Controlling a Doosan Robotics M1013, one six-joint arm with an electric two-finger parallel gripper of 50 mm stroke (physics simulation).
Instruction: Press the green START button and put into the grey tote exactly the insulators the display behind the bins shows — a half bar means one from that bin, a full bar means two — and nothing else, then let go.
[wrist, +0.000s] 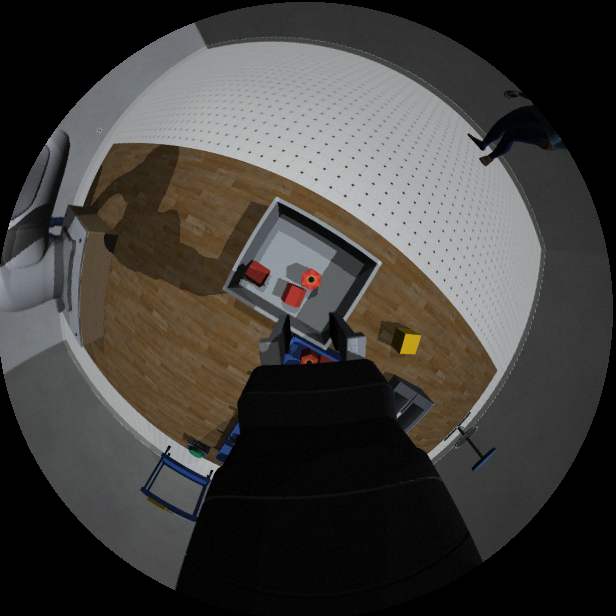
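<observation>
The grey tote (302, 268) sits on the wooden table top, just beyond my fingertips. Inside it lie three red insulators: one at the left (256, 272), one at the front middle (293, 294), and one showing a dark hole in its end (311, 279). My gripper (312, 333) hangs high over the tote's near edge, fingers apart with nothing between them. Below the fingers a blue bin (304, 351) holds another red insulator (310, 357). The green START button (197, 452) shows at the lower left, near the table edge. The display is hidden.
A yellow block (409, 341) lies on the table right of the tote. A grey bin (410, 402) peeks out beside my wrist. A blue frame (175, 485) stands off the table's lower-left edge. White perforated panels border the table. A person (517, 132) is far off.
</observation>
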